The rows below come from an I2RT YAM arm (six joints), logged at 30 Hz.
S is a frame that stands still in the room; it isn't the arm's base.
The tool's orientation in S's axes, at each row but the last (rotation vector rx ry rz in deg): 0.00, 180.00, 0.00; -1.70, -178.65, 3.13; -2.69, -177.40, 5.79; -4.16, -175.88, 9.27; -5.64, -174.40, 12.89; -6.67, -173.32, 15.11
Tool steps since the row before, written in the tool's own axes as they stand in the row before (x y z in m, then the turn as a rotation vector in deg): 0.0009, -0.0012, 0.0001, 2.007, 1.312, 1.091; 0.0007, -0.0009, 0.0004, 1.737, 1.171, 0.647; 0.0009, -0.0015, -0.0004, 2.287, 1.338, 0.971; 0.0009, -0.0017, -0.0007, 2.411, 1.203, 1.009; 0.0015, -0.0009, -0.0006, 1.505, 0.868, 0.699; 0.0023, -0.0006, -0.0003, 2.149, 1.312, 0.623
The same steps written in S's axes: -0.0009, -0.0012, -0.0001, -2.007, 1.312, -1.091; -0.0007, -0.0009, -0.0004, -1.729, 1.181, -0.648; -0.0009, -0.0014, 0.0005, -2.288, 1.344, -0.959; -0.0009, -0.0016, 0.0009, -2.420, 1.213, -0.975; -0.0015, -0.0007, 0.0008, -1.510, 0.863, -0.694; -0.0023, -0.0003, 0.0006, -2.111, 1.366, -0.636
